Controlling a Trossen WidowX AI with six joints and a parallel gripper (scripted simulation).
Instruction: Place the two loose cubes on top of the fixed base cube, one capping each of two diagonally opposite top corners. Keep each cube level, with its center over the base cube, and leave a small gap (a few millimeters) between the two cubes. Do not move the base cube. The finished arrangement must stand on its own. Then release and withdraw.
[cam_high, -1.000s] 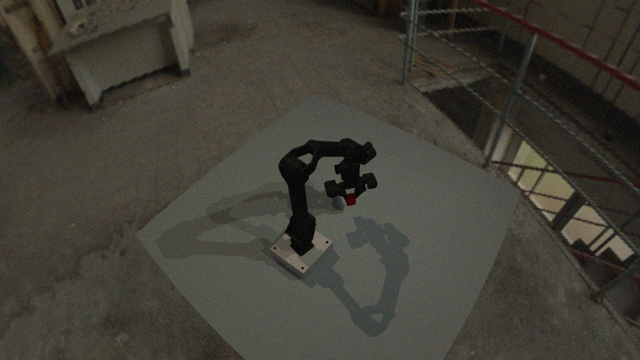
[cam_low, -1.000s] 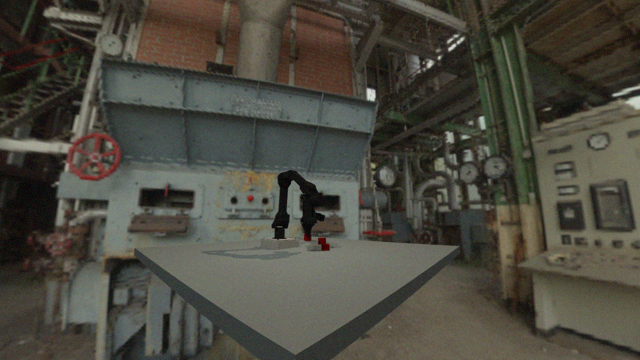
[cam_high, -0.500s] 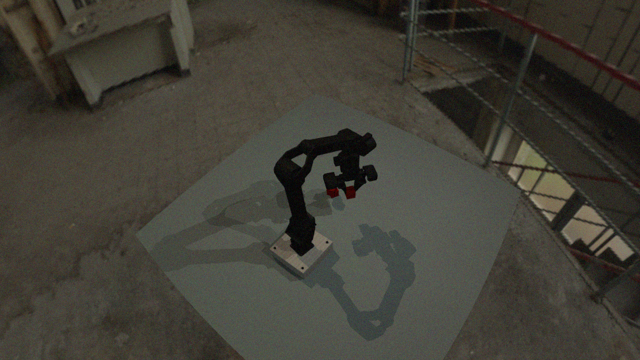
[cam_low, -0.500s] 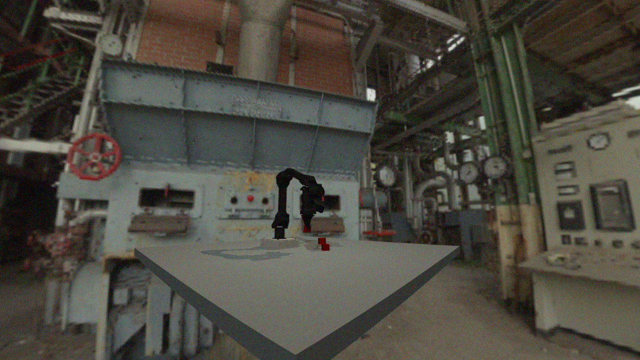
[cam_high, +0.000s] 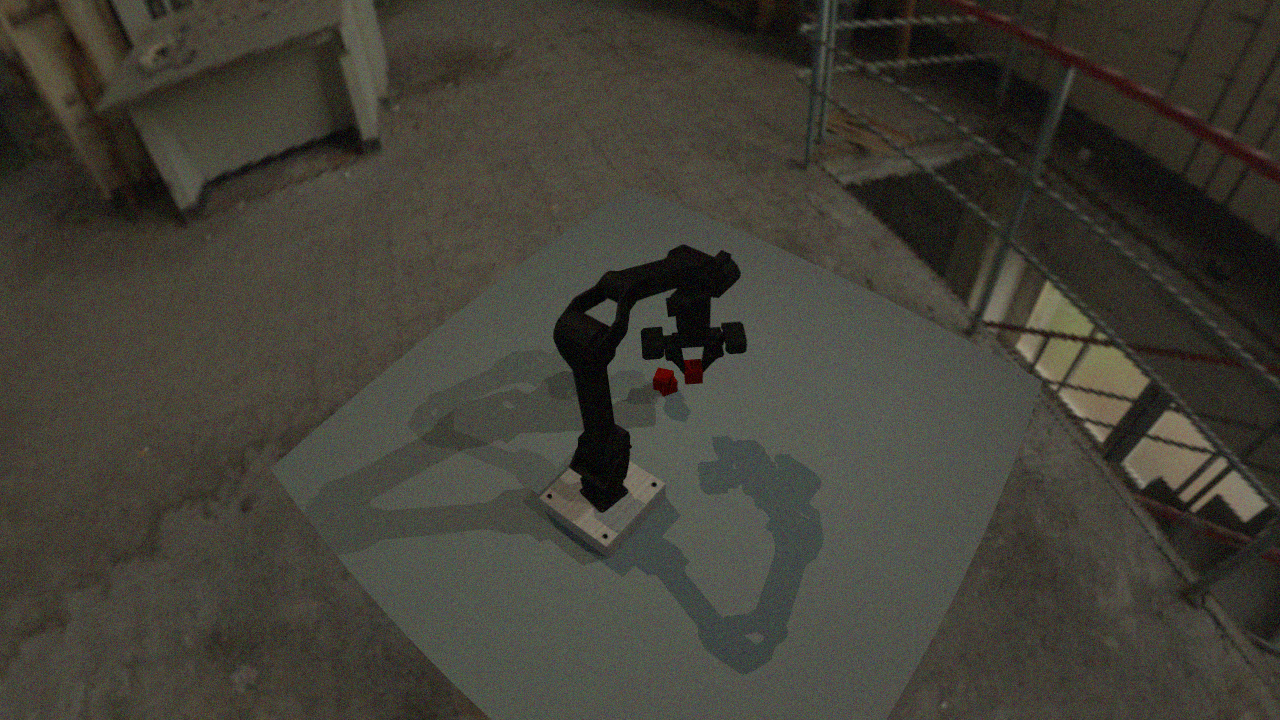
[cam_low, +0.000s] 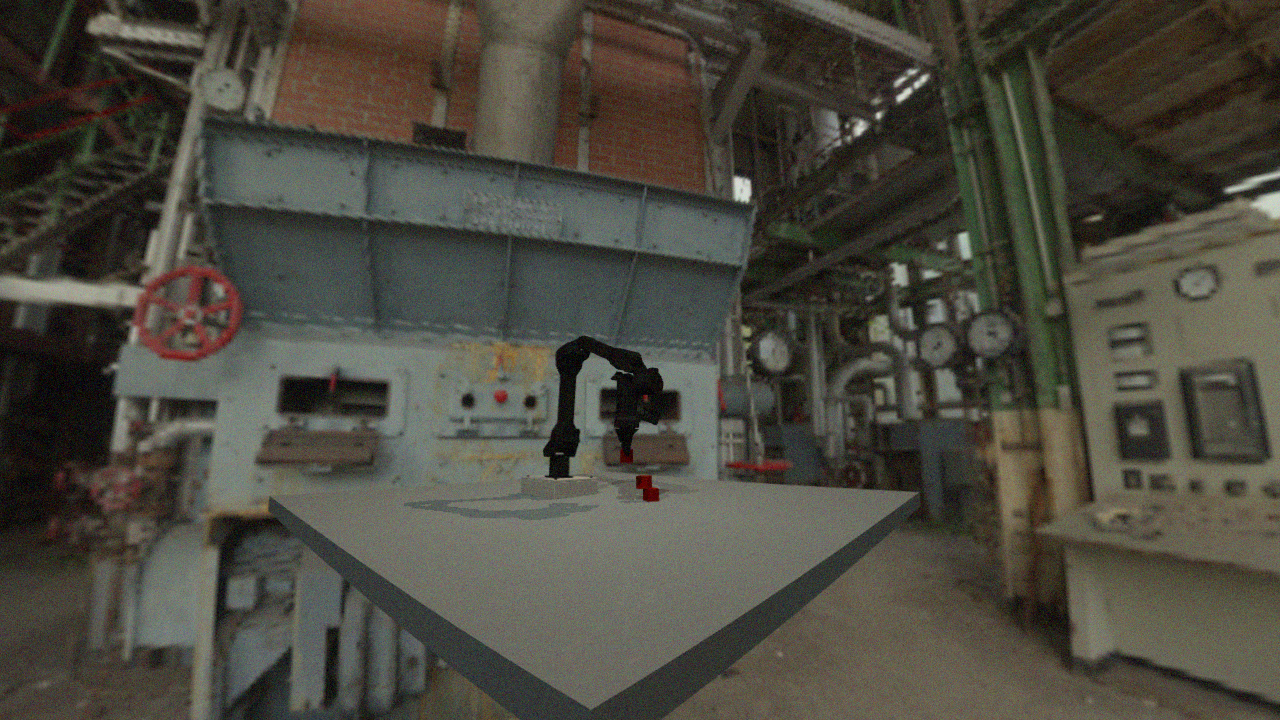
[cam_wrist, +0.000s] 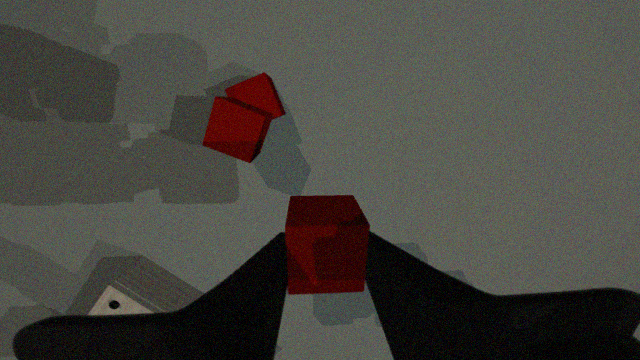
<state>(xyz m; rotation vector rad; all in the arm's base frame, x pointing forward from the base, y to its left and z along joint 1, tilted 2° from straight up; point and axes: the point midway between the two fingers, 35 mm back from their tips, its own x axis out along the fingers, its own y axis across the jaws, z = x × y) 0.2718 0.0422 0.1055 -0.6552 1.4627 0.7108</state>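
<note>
The base cube lies 11 cm below my gripper tip and 8 cm to the left of it.
</note>
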